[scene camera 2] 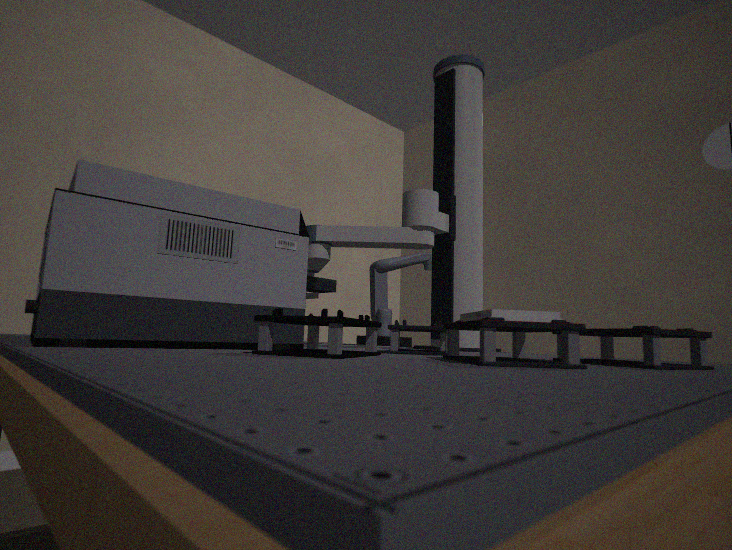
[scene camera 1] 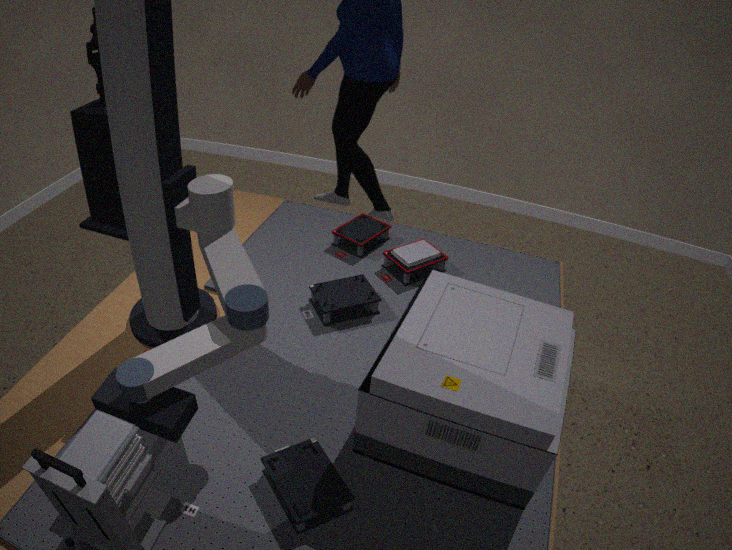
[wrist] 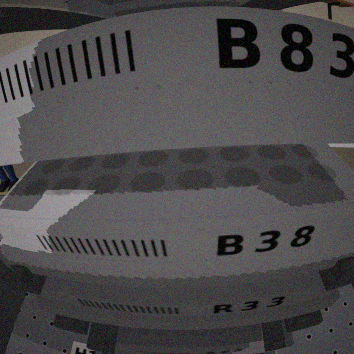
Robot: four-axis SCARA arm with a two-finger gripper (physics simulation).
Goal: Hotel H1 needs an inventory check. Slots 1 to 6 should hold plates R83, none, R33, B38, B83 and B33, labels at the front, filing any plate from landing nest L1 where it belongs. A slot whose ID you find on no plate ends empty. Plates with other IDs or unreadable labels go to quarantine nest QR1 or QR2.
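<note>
My gripper (scene camera 1: 142, 411) (scene camera 2: 321, 285) is shut on the plate R33 (wrist: 185, 300), which it holds level at hotel H1 (scene camera 1: 88, 496). The fingertips are not clearly seen. In the wrist view, plate B38 (wrist: 190, 240) is just above R33 and plate B83 (wrist: 175, 95) above that; both face the camera closely. Part of another label below R33 is unreadable. Whether R33 touches the slot rests is hidden. A white plate (scene camera 1: 417, 253) (scene camera 2: 511, 315) lies on one red-rimmed nest (scene camera 1: 408, 270); its label is unreadable. The other red-rimmed nest (scene camera 1: 362, 228) bears no plate.
Two dark nests without plates, one (scene camera 1: 344, 297) behind and one (scene camera 1: 307, 481) in front, stand on the table; their labels are unreadable. A large grey instrument (scene camera 1: 473, 331) (scene camera 2: 177, 266) stands at the right in scene camera 1. A person (scene camera 1: 369, 47) is behind the table.
</note>
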